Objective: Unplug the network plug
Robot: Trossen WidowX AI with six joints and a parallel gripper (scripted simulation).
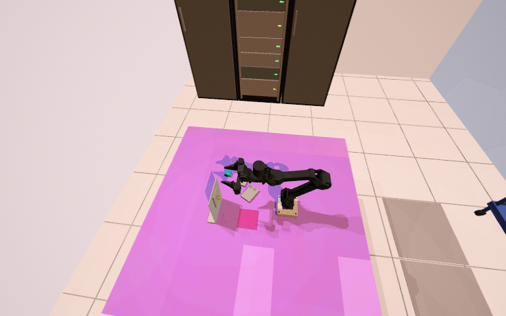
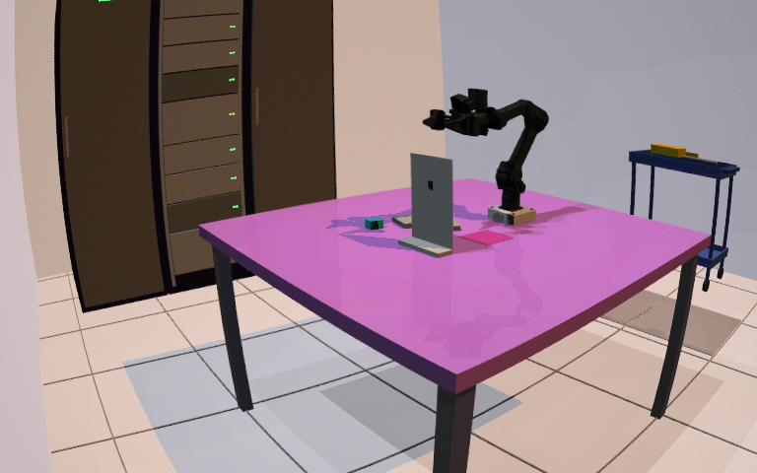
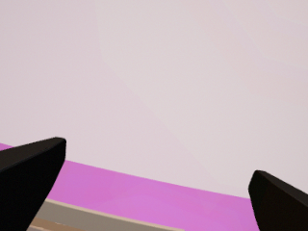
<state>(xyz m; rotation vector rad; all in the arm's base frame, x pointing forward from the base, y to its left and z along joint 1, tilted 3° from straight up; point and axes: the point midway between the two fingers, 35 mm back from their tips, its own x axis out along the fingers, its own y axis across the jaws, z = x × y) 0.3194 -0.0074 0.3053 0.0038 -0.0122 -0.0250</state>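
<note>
The network plug is 40 mm ahead of my gripper tip, 50 mm to the left of it and 160 mm below it. From my gripper tip the other things lie so: teal cube (40 mm ahead, 230 mm to the right, 320 mm below); then marked square (130 mm behind, 90 mm to the left, 330 mm below); then upright panel (60 mm ahead, 40 mm to the left, 220 mm below).
</note>
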